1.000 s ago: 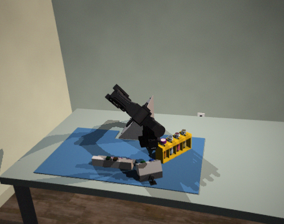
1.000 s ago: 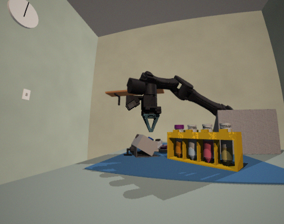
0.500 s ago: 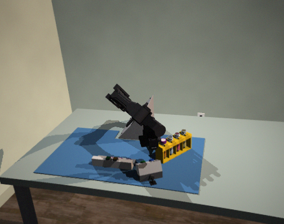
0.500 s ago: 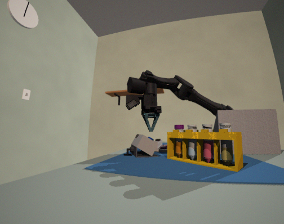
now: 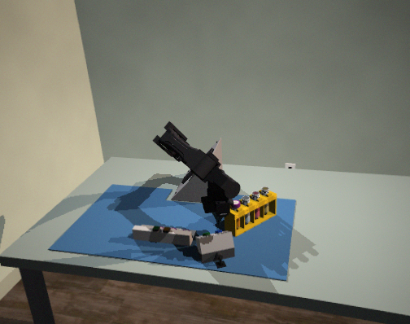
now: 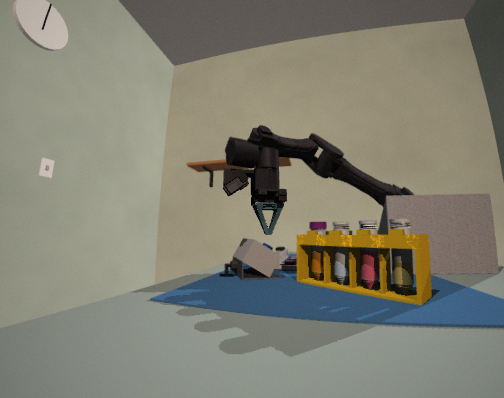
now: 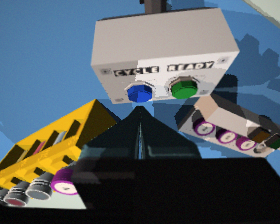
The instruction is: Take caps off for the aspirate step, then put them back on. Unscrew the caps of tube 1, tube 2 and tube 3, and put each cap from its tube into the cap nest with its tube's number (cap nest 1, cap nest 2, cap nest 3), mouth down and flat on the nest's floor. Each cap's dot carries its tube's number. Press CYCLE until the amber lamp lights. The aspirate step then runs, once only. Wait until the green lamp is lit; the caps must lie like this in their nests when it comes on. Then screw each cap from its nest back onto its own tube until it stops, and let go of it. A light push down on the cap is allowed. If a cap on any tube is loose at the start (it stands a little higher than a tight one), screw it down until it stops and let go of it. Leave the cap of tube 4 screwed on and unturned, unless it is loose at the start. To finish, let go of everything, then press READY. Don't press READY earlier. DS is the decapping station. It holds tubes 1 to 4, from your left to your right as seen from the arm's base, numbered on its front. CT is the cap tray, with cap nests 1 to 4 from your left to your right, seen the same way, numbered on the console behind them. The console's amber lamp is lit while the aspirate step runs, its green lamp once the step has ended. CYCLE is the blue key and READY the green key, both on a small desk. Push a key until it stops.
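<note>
My gripper is now 4 cm above the blue cycle key. Round my hand: green ready key (2 cm ahead, 4 cm to the right, 4 cm below); small key desk (2 cm ahead, 2 cm to the right, 5 cm below).
</note>
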